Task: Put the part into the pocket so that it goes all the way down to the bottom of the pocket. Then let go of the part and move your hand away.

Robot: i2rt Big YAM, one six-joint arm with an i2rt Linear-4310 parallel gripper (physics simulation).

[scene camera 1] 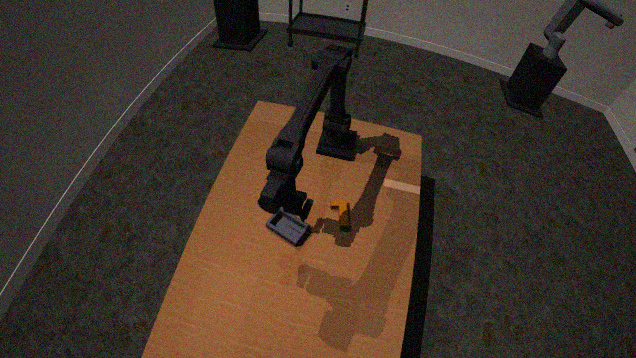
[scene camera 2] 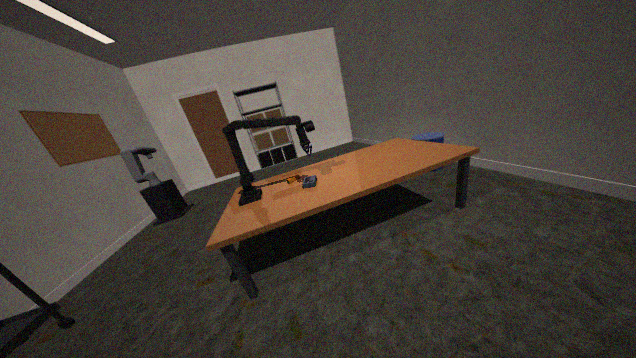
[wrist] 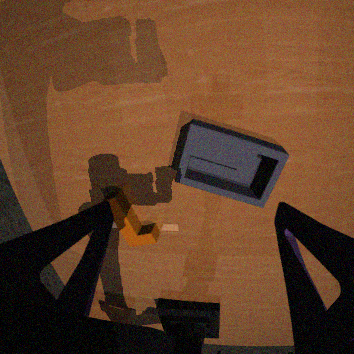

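Where they show: gripper, fingertip midpoint: (scene camera 1: 288,216) (scene camera 2: 309,154) (wrist: 191,210); arm's base, link origin: (scene camera 1: 337,141) (scene camera 2: 250,195) (wrist: 189,324).
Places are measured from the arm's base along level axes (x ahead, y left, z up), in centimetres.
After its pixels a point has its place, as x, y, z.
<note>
The orange part (scene camera 1: 342,206) @(32.3, 9.2, 0.2) (scene camera 2: 294,180) @(35.3, 8.5, -2.5) (wrist: 132,233) @(32.6, 8.6, 0.2) is angular, with a bend and a short arm. It lies on the table beside the grey-blue block with the pocket (scene camera 1: 288,228) @(47.3, -7.9, 0.8) (scene camera 2: 309,182) @(44.7, -15.4, 0.9) (wrist: 225,134) @(50.6, -8.2, 0.7), apart from it. The block is rectangular, with a recess open at the top, and no orange shows inside it. My gripper (scene camera 1: 298,212) @(51.1, -6.0, 18.5) (scene camera 2: 308,149) @(51.1, -6.0, 18.5) (wrist: 191,210) @(51.1, -6.0, 18.5) is open and empty, raised above the table. In the wrist view the left fingertip overlaps the part's far end, and the block shows ahead of the gap between the fingers. Arm shadow covers some of the part.
The wooden table (scene camera 1: 225,280) @(73.1, -24.4, -2.8) (scene camera 2: 390,160) @(111.4, -14.6, -2.8) carries the arm's base (scene camera 1: 337,143) @(4.0, 0.7, 3.0) (scene camera 2: 249,195) @(0.2, -4.5, 1.5) at one end. The table's long edge lies beyond the part in scene camera 1. A second arm on a dark pedestal (scene camera 1: 535,77) (scene camera 2: 164,200) stands on the floor away from the table.
</note>
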